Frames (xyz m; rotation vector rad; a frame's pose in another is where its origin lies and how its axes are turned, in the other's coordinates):
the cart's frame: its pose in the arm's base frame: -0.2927 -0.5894 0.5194 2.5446 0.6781 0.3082
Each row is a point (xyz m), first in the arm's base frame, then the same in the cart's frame.
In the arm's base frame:
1: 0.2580 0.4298 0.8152
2: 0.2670 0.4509 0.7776
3: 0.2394 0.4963 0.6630
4: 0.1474 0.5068 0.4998
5: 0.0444 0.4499 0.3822
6: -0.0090 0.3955 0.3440
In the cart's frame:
1: 1.0220 -0.3992 -0.4750
2: 1.0372 -0.4306 -0.4482
3: 1.0269 -0.5345 -0.3771
4: 0.9394 -0.6629 -0.2718
5: 0.8118 -0.7213 -0.1825
6: 0.7348 -0.7212 -0.1459

